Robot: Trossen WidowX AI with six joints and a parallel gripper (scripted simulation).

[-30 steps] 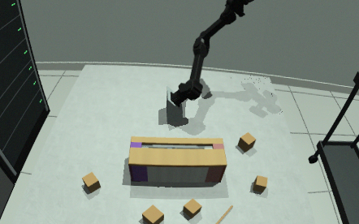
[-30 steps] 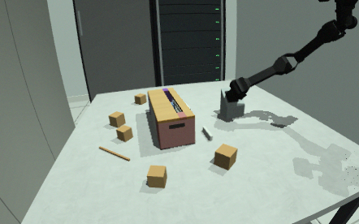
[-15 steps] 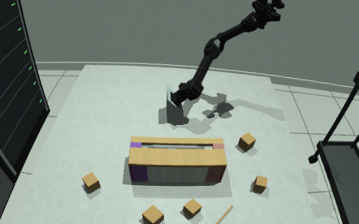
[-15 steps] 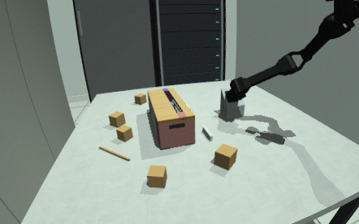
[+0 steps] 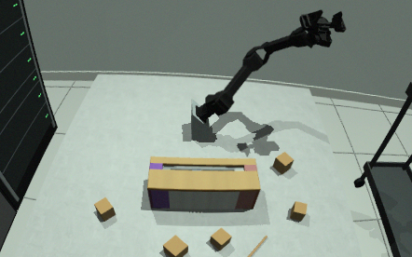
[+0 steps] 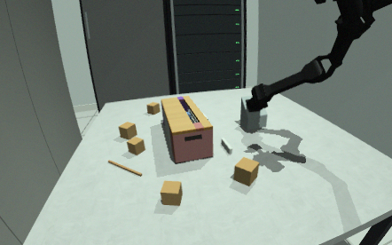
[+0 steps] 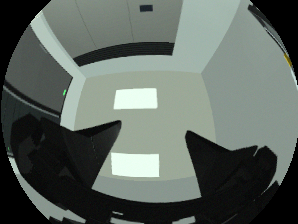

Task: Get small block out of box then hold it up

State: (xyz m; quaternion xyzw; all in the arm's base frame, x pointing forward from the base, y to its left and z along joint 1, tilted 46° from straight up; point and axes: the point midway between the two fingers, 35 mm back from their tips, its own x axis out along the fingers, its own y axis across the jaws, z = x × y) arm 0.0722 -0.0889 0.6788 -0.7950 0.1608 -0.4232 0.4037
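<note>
Now: gripper tip 58 cm above the blue block, 45 cm to the left of it and 24 cm short of it. Round my gripper tip: box 60 cm below, 43 cm to the right, 23 cm ahead; then thin wooden stick 66 cm below, 53 cm ahead, 26 cm to the right.
</note>
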